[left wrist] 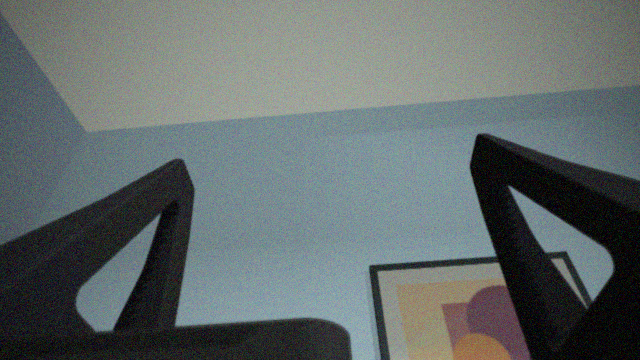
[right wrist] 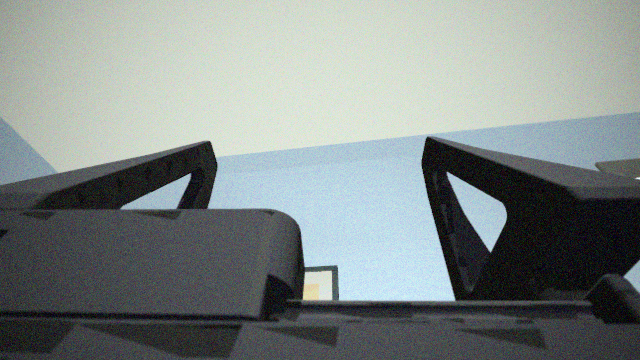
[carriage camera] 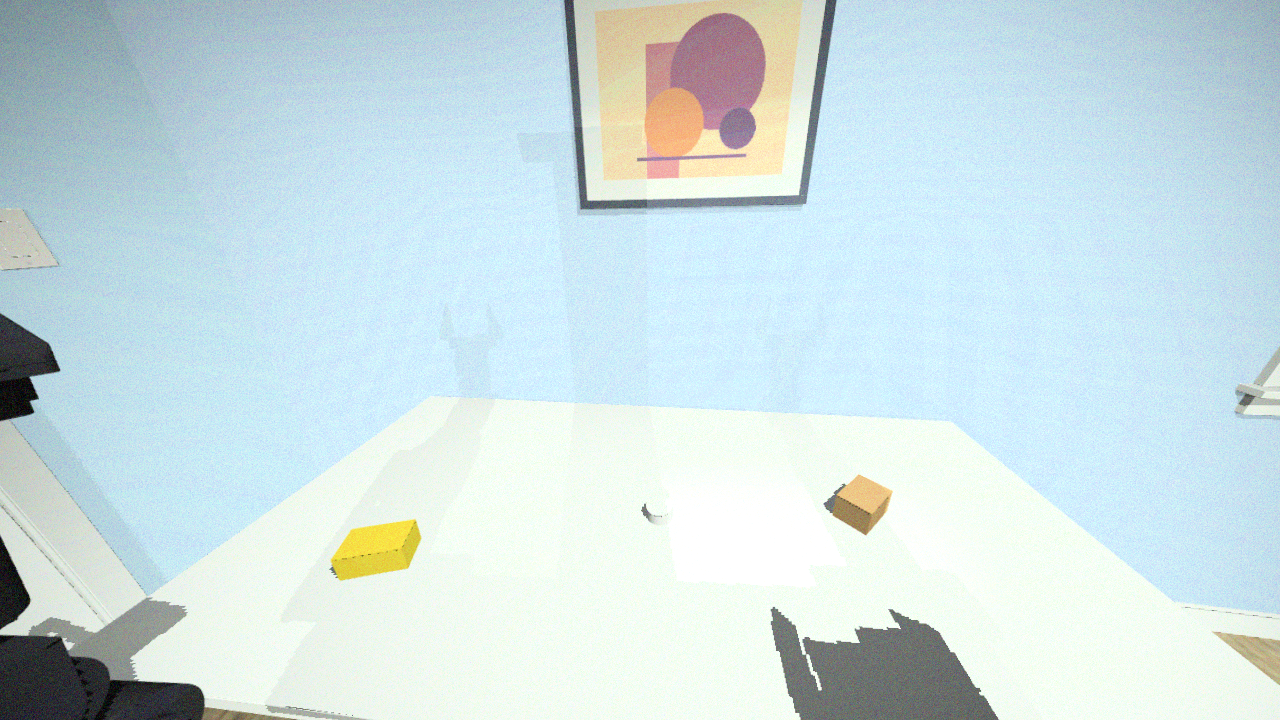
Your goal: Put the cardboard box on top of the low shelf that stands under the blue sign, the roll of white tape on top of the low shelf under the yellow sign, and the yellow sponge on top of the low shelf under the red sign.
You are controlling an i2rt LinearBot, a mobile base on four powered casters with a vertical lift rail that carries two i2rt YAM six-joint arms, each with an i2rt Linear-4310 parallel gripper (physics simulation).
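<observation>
In the carriage camera, the yellow sponge lies on the left part of the white table. The roll of white tape lies near the table's middle and is hard to see against the white top. The cardboard box stands on the right part of the table. My left gripper is open and empty, tilted up toward the wall and ceiling. My right gripper is also open and empty, tilted up in the same way. The low shelves and the coloured signs do not show in these views.
A framed picture hangs on the blue wall behind the table. Part of my left arm shows at the carriage view's left edge. A window sill shows at the far right, and wood floor at the lower right.
</observation>
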